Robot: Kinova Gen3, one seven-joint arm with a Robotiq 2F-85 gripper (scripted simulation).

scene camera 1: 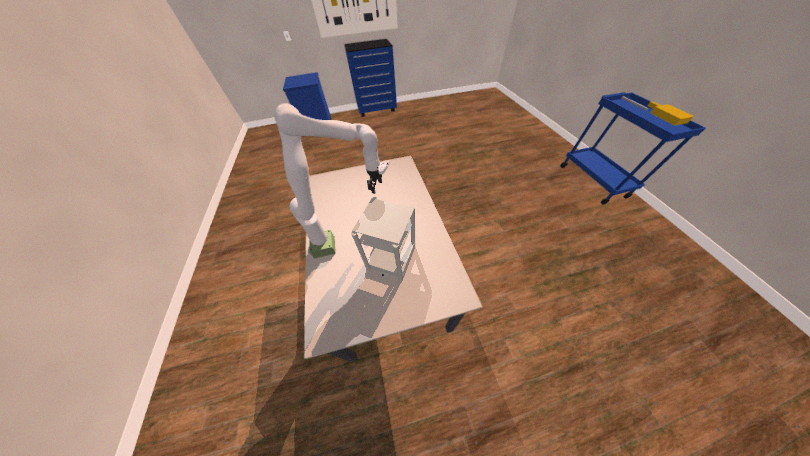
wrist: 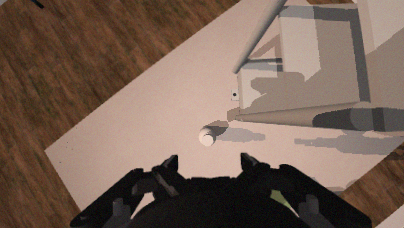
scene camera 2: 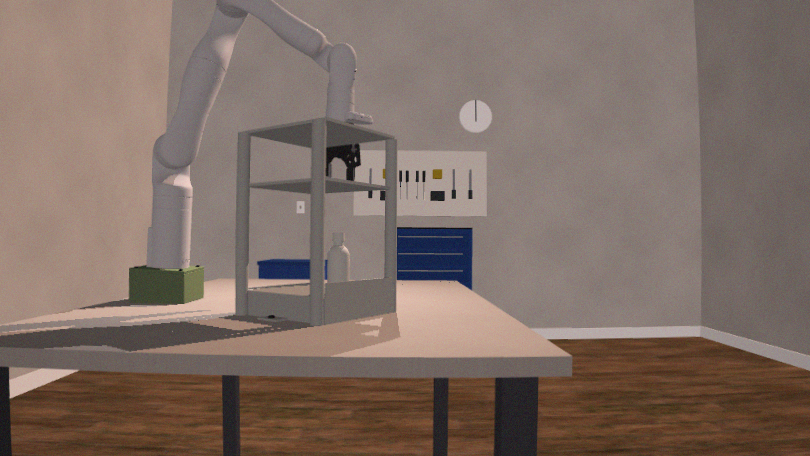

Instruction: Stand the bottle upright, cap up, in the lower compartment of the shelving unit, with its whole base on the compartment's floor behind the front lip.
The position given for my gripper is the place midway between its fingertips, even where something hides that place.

In view: my gripper (scene camera 2: 339,180) and a grey shelving unit (scene camera 1: 385,226).
My gripper is seen too in the wrist view (wrist: 209,160). The grey shelving unit also shows in the wrist view (wrist: 323,62).
